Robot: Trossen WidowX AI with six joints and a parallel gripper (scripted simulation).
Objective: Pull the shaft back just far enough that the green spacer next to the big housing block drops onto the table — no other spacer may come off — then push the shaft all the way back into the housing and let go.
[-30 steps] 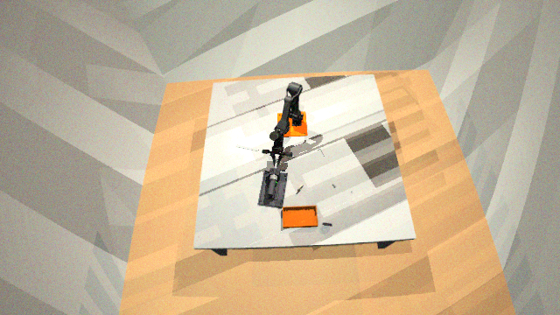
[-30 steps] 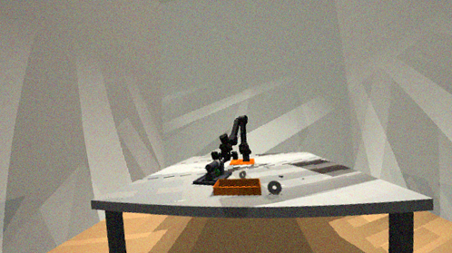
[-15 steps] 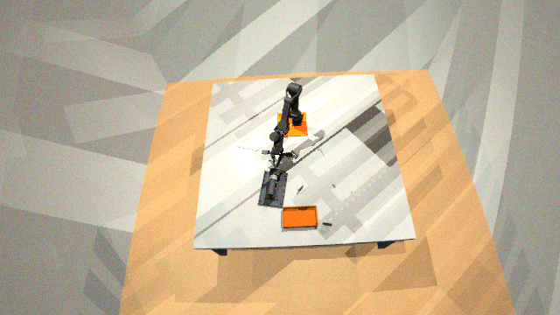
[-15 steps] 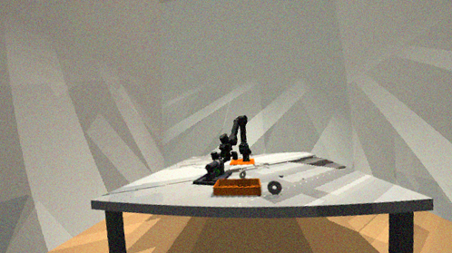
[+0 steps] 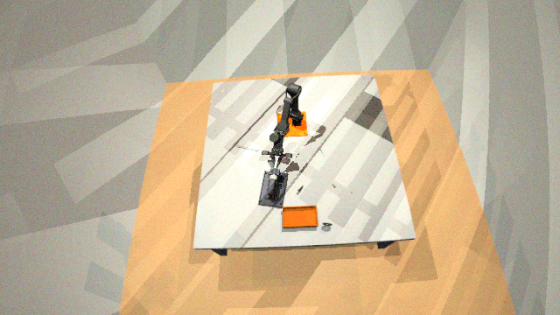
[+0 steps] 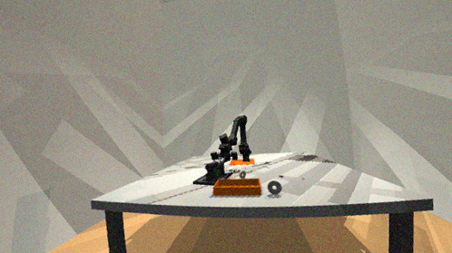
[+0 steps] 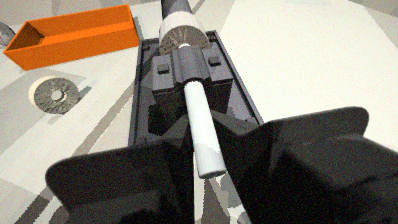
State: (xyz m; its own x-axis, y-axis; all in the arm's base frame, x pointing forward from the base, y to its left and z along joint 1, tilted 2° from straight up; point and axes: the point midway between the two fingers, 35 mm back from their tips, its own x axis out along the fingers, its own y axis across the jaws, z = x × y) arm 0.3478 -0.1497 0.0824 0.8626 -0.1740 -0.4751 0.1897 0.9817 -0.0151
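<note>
My gripper tip is now 70 mm short of the grey spacer, 10 mm to the left of it and 20 mm below it. Round my gripper tip: grey shaft: 30 mm ahead, 10 mm to the right, 20 mm above; then green spacer: 80 mm ahead, 20 mm to the right, 30 mm below; then baseplate: 120 mm ahead, 20 mm to the right, 10 mm below.
</note>
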